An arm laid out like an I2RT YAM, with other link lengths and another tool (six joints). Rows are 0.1 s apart.
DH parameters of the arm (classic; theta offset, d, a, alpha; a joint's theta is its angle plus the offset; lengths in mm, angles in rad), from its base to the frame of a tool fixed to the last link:
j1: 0 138.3 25.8 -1.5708
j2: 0 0 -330 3.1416
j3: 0.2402 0 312.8 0
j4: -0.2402 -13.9 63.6 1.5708
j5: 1.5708 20.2 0 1.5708
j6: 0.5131 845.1 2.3 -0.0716
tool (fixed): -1.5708 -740.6 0 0
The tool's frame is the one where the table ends.
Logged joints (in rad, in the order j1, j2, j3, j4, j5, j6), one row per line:
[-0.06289 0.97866 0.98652 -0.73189 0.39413 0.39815]
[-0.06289 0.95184 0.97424 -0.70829 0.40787 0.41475]
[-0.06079 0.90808 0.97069 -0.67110 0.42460 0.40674]
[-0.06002 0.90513 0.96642 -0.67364 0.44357 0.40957]
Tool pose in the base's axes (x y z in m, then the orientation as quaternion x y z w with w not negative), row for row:
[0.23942 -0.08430 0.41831 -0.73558 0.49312 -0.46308 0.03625]
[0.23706 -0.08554 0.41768 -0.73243 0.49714 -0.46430 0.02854]
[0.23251 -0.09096 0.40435 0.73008 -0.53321 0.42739 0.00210]
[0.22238 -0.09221 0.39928 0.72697 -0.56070 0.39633 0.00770]
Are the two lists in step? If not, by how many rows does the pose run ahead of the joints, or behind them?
The pose runs 2 rows ahead of the joints: the pose in row i belongs to the joints in row i + 2.
